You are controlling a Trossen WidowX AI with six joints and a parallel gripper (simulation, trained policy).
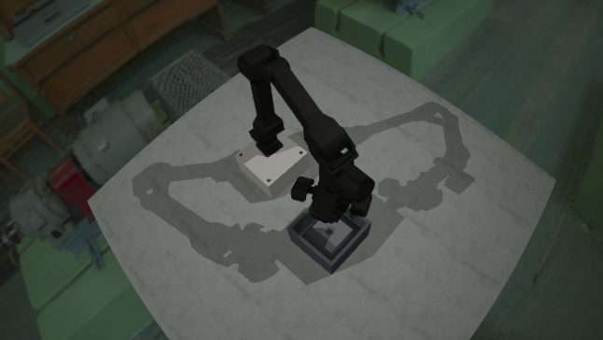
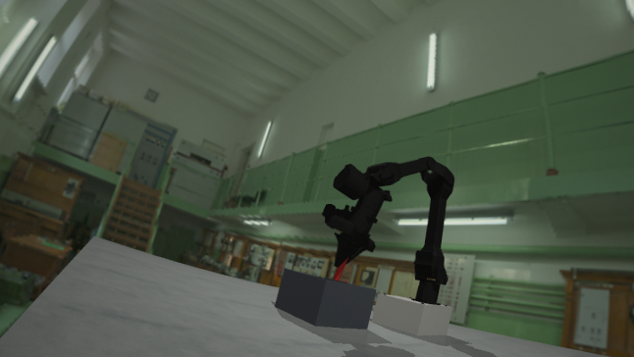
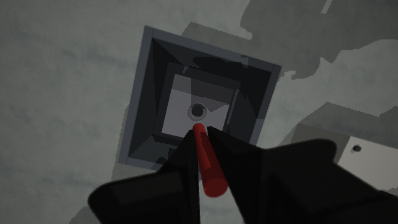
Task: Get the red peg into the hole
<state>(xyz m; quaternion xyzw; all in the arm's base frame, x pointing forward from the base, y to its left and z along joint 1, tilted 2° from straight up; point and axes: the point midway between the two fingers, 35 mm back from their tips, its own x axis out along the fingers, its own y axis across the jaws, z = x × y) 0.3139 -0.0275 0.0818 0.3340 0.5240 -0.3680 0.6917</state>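
The red peg is 1 cm behind my gripper tip, 1 cm to the left of it and 1 cm above it. From my gripper tip the other things lie so: dark box (1 cm to the right, 10 cm below).
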